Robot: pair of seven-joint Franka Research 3 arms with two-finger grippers.
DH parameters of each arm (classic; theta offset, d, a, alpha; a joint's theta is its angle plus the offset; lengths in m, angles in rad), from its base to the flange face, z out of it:
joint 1: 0 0.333 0 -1.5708
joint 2: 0 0 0 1.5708
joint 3: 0 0.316 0.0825 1.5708
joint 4: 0 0 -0.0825 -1.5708
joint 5: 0 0.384 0 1.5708
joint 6: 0 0 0.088 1.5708
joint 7: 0 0.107 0 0
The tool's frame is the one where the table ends.
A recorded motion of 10 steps. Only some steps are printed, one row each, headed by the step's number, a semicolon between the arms.
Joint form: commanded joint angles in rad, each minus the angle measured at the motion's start. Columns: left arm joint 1, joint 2, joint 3, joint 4, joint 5, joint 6, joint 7; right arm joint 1, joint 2, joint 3, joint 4, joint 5, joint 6, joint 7.
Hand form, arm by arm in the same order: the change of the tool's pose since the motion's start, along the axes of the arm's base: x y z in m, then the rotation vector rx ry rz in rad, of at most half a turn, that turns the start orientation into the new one. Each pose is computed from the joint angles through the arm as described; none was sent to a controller.
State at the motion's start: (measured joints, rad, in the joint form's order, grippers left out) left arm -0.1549 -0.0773 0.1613 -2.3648 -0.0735 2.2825 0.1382; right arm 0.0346 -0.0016 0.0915 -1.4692 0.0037 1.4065 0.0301
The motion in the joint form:
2: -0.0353 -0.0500 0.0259 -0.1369 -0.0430 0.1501 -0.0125; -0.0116 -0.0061 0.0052 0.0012 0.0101 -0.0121 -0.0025
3: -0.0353 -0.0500 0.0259 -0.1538 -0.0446 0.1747 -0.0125; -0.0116 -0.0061 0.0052 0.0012 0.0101 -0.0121 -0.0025
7: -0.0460 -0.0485 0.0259 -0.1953 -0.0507 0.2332 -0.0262; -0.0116 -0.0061 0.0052 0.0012 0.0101 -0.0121 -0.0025
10: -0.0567 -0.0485 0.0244 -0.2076 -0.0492 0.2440 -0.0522; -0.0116 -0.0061 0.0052 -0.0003 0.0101 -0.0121 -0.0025
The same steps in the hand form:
2: -0.0274 -0.0038 -0.0215 -0.0327 -0.0596 0.0430; -0.0031 -0.0024 0.0028 0.0089 0.0059 -0.0027
3: -0.0304 -0.0035 -0.0262 -0.0318 -0.0671 0.0462; -0.0031 -0.0024 0.0028 0.0089 0.0059 -0.0027
7: -0.0384 -0.0076 -0.0385 -0.0314 -0.0809 0.0585; -0.0031 -0.0024 0.0028 0.0089 0.0059 -0.0027
10: -0.0416 -0.0129 -0.0424 -0.0306 -0.0771 0.0718; -0.0031 -0.0024 0.0021 0.0087 0.0074 -0.0027

